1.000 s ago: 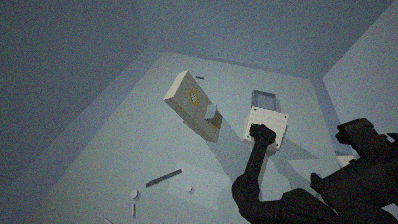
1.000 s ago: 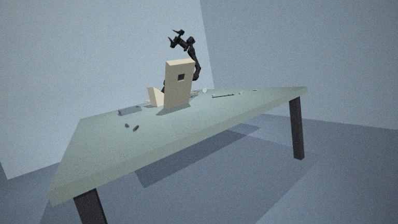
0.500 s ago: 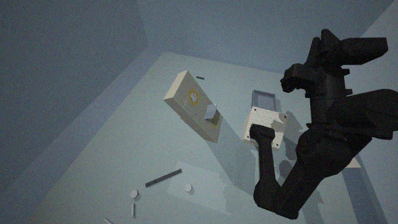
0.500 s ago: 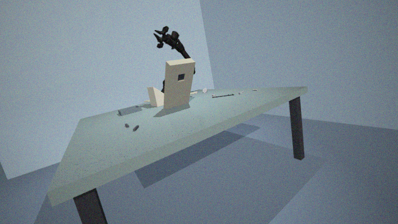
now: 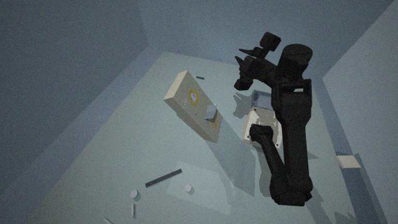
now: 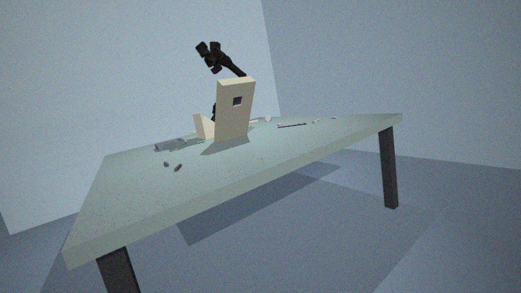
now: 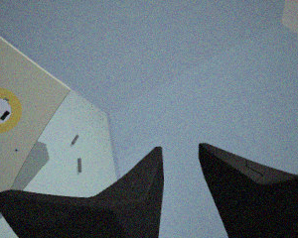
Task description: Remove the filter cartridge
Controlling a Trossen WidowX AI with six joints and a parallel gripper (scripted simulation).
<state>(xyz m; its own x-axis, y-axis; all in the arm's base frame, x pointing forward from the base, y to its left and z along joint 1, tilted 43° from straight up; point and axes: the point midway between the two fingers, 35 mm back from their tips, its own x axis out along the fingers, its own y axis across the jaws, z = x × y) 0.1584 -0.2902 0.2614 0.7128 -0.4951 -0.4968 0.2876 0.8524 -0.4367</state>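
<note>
Now: gripper tip 240 mm above the round filter cartridge, 160 mm short of it and 50 mm to the right of it. Round my gripper tip: beige service panel: 320 mm below, 120 mm ahead, 50 mm to the left; then grey tray: 460 mm below, 270 mm behind, 220 mm to the right.
</note>
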